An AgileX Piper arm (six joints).
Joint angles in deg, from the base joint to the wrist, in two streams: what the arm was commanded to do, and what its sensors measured. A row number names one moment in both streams.
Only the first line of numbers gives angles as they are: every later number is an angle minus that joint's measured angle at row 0.
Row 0, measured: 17.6 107.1 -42.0 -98.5 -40.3 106.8
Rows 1 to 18, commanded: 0.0 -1.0 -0.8 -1.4 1.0 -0.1; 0.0 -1.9 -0.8 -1.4 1.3 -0.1; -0.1 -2.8 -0.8 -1.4 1.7 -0.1; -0.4 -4.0 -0.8 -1.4 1.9 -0.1; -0.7 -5.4 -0.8 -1.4 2.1 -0.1; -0.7 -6.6 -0.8 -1.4 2.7 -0.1; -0.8 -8.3 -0.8 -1.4 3.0 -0.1; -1.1 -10.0 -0.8 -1.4 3.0 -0.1; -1.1 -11.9 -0.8 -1.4 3.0 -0.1; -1.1 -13.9 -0.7 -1.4 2.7 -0.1; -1.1 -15.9 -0.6 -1.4 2.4 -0.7; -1.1 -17.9 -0.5 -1.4 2.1 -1.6; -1.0 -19.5 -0.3 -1.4 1.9 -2.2; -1.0 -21.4 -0.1 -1.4 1.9 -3.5; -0.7 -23.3 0.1 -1.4 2.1 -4.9; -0.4 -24.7 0.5 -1.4 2.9 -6.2; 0.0 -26.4 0.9 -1.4 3.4 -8.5; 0.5 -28.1 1.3 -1.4 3.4 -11.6
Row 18, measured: -0.6 -22.1 -0.1 -1.1 2.6 -3.6
